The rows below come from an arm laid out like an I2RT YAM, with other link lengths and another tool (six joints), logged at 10 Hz.
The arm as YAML. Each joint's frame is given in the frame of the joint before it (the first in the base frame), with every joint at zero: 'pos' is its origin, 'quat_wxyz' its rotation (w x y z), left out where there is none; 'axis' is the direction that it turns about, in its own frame. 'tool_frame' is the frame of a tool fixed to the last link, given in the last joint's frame.
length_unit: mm
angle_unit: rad
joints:
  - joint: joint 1
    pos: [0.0, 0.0, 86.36]
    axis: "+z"
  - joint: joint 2
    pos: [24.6, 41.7, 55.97]
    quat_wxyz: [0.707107, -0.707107, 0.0, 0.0]
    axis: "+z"
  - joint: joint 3
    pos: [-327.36, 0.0, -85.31]
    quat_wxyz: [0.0, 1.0, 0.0, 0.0]
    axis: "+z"
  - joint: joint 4
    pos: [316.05, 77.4, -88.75]
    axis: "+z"
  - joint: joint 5
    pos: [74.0, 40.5, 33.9]
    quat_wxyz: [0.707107, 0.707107, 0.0, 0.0]
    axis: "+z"
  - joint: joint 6
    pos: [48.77, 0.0, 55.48]
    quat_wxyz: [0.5, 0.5, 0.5, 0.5]
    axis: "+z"
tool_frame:
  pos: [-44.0, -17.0, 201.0]
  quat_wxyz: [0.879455, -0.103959, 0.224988, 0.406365]
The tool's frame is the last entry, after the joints.
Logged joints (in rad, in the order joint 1, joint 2, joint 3, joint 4, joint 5, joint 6), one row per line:
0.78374 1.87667 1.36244 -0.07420 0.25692 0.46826
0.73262 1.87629 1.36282 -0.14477 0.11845 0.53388
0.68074 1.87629 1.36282 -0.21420 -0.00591 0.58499
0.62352 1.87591 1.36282 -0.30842 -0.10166 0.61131
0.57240 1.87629 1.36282 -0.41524 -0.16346 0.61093
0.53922 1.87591 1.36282 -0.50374 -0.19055 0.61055
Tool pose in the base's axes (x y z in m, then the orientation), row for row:
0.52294 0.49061 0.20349 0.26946 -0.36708 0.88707 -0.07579
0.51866 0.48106 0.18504 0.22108 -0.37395 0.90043 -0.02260
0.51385 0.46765 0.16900 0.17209 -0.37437 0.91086 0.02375
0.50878 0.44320 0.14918 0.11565 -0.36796 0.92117 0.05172
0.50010 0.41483 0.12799 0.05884 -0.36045 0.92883 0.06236
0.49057 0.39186 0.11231 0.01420 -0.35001 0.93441 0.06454
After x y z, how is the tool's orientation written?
As a quaternion, w x y z.
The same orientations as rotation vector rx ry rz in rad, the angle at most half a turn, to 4 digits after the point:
-0.9895 2.3912 -0.2043
-1.0337 2.4889 -0.0625
-1.0625 2.5851 0.0674
-1.0779 2.6985 0.1515
-1.0918 2.8135 0.1889
-1.0898 2.9093 0.2009

